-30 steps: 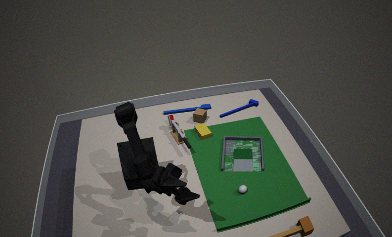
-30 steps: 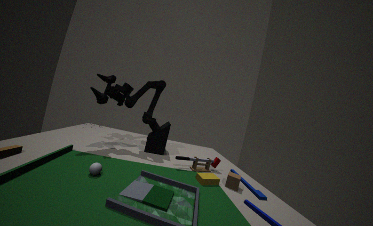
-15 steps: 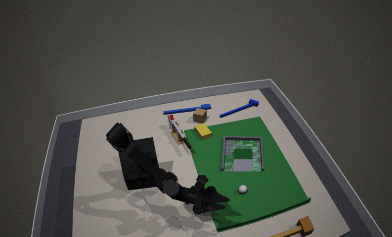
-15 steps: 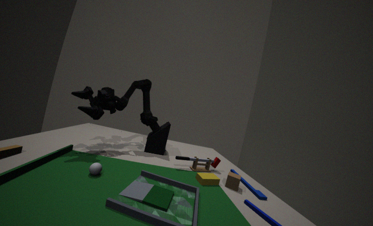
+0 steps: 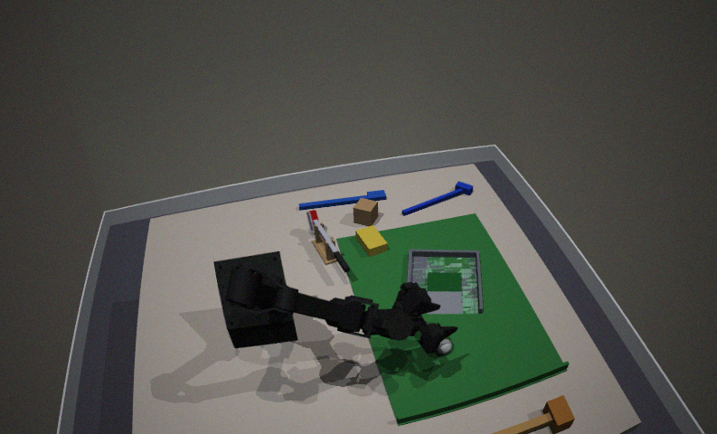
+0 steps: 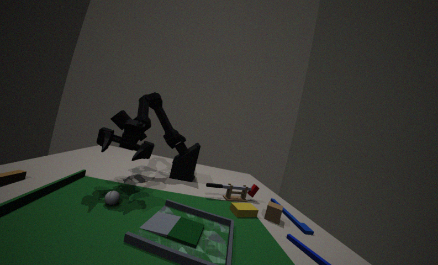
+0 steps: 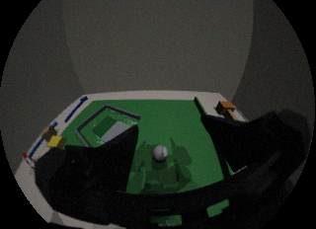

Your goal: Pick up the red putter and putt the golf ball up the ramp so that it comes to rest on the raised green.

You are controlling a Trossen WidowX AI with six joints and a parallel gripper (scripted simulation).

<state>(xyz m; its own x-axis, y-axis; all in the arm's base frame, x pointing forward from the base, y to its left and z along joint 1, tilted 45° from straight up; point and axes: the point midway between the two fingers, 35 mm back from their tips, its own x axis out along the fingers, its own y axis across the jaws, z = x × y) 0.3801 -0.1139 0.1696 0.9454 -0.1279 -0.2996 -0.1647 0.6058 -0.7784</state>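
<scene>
My gripper tip is now 1 cm short of the white golf ball, 1 cm to the right of it and 13 cm above it. From my gripper tip the other things lie so: green mat (7 cm ahead, 19 cm to the left, 16 cm below); then yellow block (8 cm behind, 49 cm to the left, 14 cm below); then wooden stand (23 cm behind, 50 cm to the left, 12 cm below).
</scene>
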